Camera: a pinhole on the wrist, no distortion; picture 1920 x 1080 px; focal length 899.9 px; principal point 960.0 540.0 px. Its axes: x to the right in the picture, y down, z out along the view. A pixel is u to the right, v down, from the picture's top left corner.
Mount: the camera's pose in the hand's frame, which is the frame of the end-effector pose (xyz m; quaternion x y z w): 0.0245 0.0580 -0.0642 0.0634 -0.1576 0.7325 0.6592
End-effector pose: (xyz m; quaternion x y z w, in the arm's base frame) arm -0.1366 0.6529 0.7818 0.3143 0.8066 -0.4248 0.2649
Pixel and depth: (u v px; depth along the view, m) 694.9 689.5 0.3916
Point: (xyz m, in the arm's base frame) -0.1796 0.3318 0.7939
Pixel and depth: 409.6 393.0 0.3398
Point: -0.3241 0.3933 0.7606
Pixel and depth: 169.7 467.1 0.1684
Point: -0.2505 0.5599 0.7997
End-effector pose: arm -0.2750 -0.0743 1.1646 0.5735 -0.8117 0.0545 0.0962
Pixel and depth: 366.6 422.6 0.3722
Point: -0.0445 -0.2696 0.9569
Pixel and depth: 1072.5 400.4 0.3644
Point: -0.3054 -0.1673 0.8777
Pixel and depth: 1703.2 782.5 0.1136
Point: -0.3736 -0.0232 1.0954
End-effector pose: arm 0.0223 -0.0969 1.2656 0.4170 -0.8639 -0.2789 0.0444
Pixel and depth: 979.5 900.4 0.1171
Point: 0.0192 -0.0428 1.2478
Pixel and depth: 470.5 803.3 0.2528
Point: 0.1335 -0.0758 1.0909
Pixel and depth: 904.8 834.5 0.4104
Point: 0.1031 0.0951 0.9863
